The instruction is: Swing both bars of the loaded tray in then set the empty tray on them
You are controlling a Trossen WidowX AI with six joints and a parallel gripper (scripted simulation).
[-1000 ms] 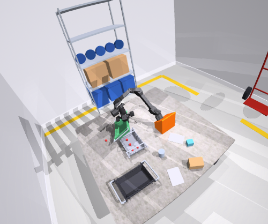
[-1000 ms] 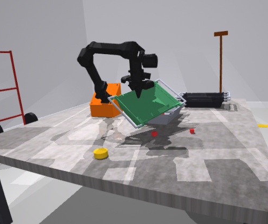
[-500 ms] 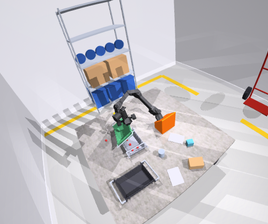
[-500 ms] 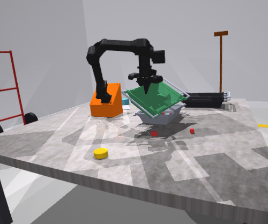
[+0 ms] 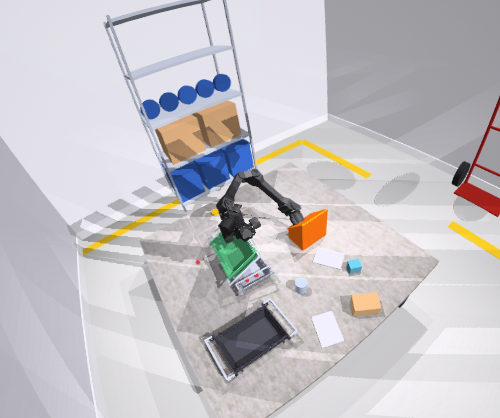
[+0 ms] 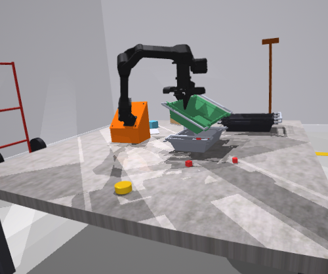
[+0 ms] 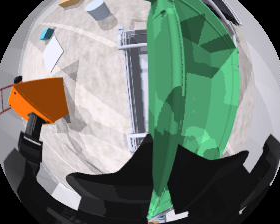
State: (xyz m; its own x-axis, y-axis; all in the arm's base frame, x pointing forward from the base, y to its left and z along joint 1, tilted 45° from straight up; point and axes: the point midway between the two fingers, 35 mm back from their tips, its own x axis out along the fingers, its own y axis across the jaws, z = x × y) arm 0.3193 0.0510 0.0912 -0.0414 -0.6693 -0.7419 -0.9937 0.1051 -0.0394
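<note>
Right now my gripper tip is 8 cm short of the green tray, 1 cm to the left of it and 1 cm above it. The rest, counted from my gripper tip: yellow disc: 49 cm to the right, 16 cm below, 1 cm behind; then blue cube: 39 cm to the left, 39 cm behind, 15 cm below; then grey cylinder: 31 cm to the left, 14 cm below, 10 cm behind.
</note>
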